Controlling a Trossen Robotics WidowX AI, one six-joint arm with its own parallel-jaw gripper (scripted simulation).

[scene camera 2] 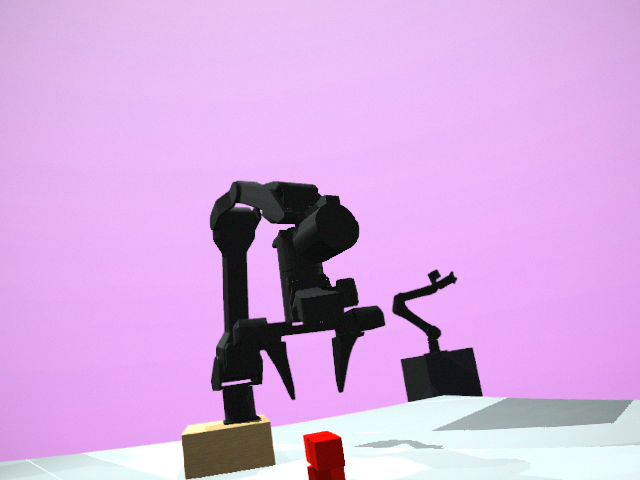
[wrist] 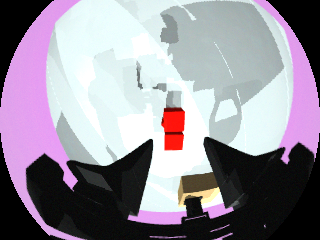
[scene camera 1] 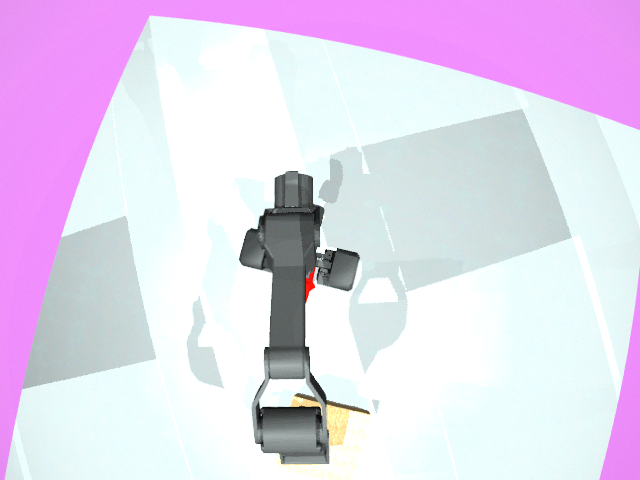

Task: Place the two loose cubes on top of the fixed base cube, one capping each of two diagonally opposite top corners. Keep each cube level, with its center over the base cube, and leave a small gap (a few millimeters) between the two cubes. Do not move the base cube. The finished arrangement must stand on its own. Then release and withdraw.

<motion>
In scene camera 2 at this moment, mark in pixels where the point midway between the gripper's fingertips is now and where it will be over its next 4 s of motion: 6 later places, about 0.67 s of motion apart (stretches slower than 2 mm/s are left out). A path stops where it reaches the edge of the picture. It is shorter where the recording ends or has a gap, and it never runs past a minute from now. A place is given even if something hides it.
The gripper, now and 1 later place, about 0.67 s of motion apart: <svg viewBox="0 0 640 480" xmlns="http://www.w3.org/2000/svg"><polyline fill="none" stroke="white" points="317,396 374,378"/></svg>
</motion>
